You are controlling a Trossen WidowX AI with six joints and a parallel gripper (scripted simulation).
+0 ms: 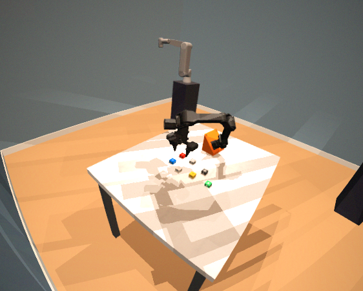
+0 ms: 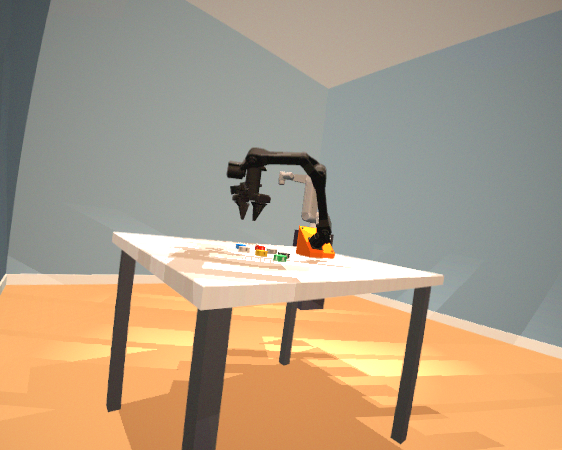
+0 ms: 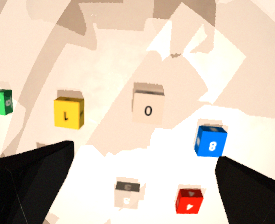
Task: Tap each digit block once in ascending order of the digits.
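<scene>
My gripper tip is 110 mm above the white block. From my gripper tip the other things lie so: blue block 110 mm below, 90 mm to the right, 20 mm behind; yellow block 110 mm below, 90 mm to the left, 30 mm behind; light grey block 130 mm behind, 110 mm below, 10 mm to the right.
</scene>
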